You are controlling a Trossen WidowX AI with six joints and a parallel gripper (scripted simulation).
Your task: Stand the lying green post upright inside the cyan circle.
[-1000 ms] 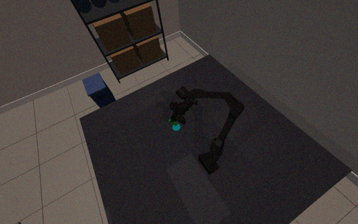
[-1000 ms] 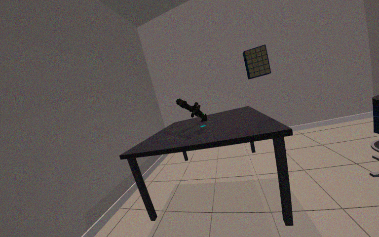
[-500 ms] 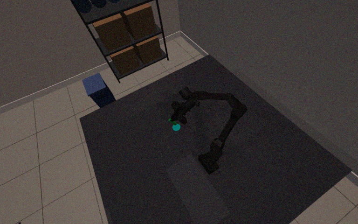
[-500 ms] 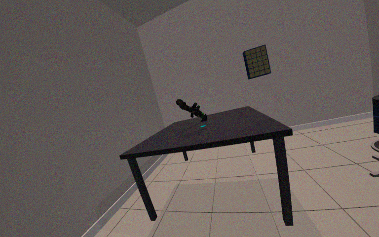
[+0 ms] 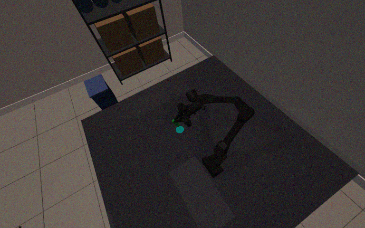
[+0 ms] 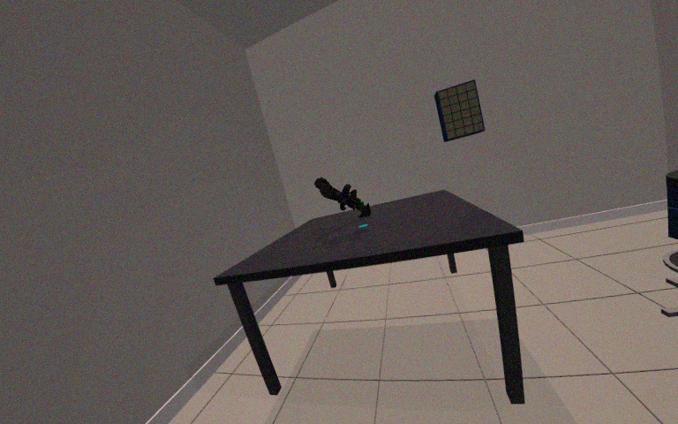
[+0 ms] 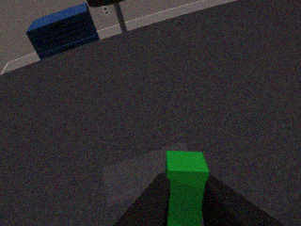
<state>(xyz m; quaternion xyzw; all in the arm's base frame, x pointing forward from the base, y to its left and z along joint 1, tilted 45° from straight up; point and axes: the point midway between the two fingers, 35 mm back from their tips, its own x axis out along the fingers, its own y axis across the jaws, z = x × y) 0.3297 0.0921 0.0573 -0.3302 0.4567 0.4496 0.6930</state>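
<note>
The cyan circle is 140 mm below my gripper tip and 30 mm to the right of it. Also, from my gripper tip: green post (20 mm below, 10 mm to the right, 10 mm behind).
</note>
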